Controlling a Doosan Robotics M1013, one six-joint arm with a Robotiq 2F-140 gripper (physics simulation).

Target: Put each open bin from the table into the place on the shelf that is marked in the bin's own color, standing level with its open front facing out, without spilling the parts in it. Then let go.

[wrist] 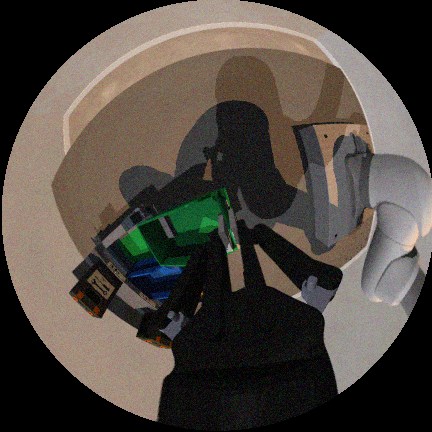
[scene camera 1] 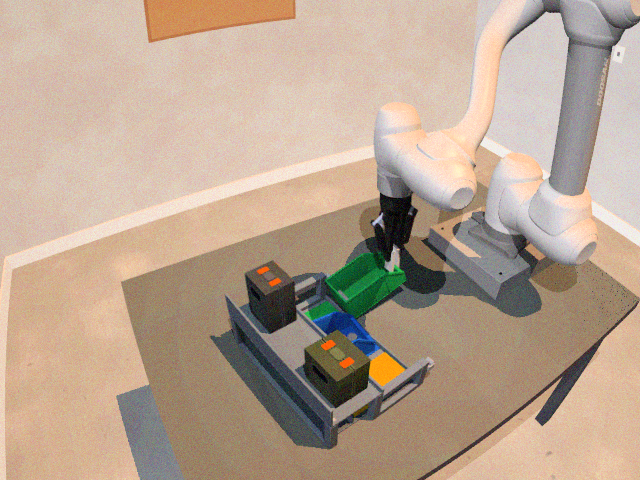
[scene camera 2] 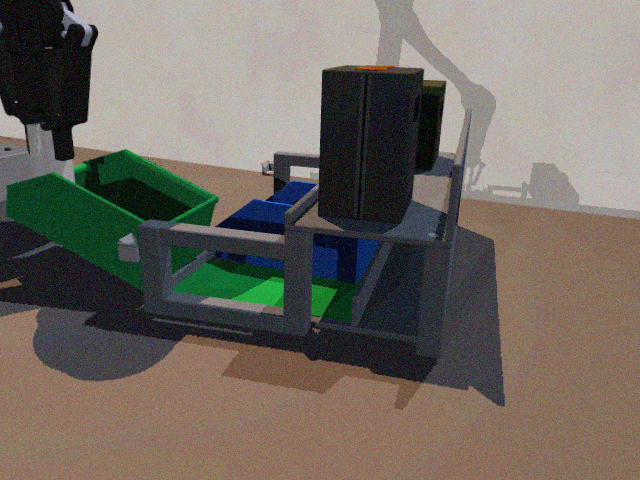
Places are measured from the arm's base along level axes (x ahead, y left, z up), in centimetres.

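Where they show: gripper, fingertip midpoint: [wrist: 227,218] [scene camera 1: 391,268]; arm's base, origin of the base link: [wrist: 362,178] [scene camera 1: 504,235].
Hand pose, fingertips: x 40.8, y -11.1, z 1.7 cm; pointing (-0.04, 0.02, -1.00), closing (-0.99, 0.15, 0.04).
Note:
Each offset is from my fingertips to the centre of the thing. "spot": to the spot under its first point.
The green bin @[spot: dx +8.8, dy -3.7, dz -5.0 cm] [scene camera 1: 356,289] [scene camera 2: 62,222] [wrist: 185,220] hangs tilted in front of the shelf [scene camera 1: 297,338] [scene camera 2: 298,281], its shelf-side end lower and its open front toward the robot base. My gripper [scene camera 1: 391,263] [scene camera 2: 61,161] [wrist: 227,218] is shut on the wall at its front end. Its lower end is close to the shelf's front post; contact cannot be told. The green marked place [scene camera 1: 321,311] [scene camera 2: 279,291] [wrist: 134,241] shows bare parts. The blue bin @[spot: dx +21.3, dy +3.2, dz -4.4 cm] [scene camera 1: 336,325] [scene camera 2: 253,214] [wrist: 155,275] stands in the middle place, hiding the marking under it. The yellow marked place [scene camera 1: 386,368] is at the other end.
A dark box @[dx +34.6, dy -2.9, dz +8.6 cm] [scene camera 1: 271,297] [scene camera 2: 367,144] [wrist: 95,292] and an olive box @[dx +35.3, dy +20.2, dz +7.3 cm] [scene camera 1: 337,366] [scene camera 2: 431,124] [wrist: 156,327] stand on the shelf top, above and behind the marked places. Raised side frames bound the shelf's ends. The robot base [scene camera 1: 480,258] stands on the table behind the gripper.

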